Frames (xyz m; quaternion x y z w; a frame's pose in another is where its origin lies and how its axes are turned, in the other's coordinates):
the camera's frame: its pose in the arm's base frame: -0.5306 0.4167 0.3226 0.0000 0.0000 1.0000 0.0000
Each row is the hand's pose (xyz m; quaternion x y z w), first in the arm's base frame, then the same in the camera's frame.
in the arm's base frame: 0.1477 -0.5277 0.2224 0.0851 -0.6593 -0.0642 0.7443
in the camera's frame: -0.6783 0.9444 -0.1002 0.6593 0.0851 0.7443 0.0642
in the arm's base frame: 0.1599 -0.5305 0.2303 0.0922 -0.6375 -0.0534 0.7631
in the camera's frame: -0.6905 0.9472 -0.0923 0.6375 0.0922 0.7631 0.0534
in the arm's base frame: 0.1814 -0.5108 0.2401 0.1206 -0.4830 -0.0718 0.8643
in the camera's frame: -0.7120 0.9275 -0.0825 0.4830 0.1206 0.8643 0.0718
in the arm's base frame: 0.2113 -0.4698 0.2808 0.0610 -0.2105 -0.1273 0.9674
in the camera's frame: -0.7419 0.8865 -0.0418 0.2105 0.0610 0.9674 0.1273
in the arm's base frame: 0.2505 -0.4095 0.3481 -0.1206 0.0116 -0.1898 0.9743
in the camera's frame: -0.7811 0.8262 0.0255 -0.0116 -0.1206 0.9743 0.1898
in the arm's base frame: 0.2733 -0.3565 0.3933 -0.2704 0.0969 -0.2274 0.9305
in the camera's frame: -0.8039 0.7732 0.0707 -0.0969 -0.2704 0.9305 0.2274
